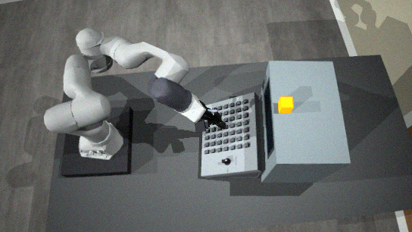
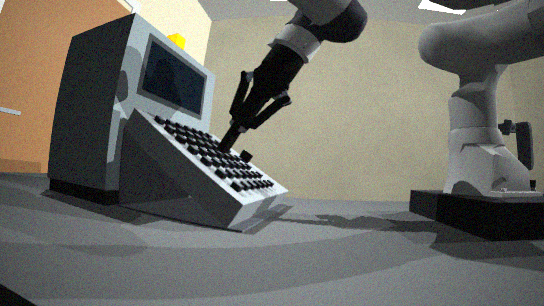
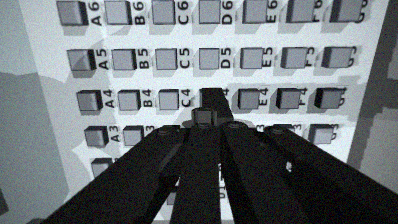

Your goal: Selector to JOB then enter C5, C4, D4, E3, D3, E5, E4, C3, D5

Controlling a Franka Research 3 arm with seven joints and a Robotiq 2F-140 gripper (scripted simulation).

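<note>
Now: hand 1 cm past the E5 key, 3 cm to the left of it and 5 cm above it. From my hand the other things lie so: C6 key (4 cm ahead, 7 cm to the right, 2 cm below); E6 key (1 cm behind, 7 cm to the right, 5 cm below); D6 key (2 cm ahead, 7 cm to the right, 4 cm below).
</note>
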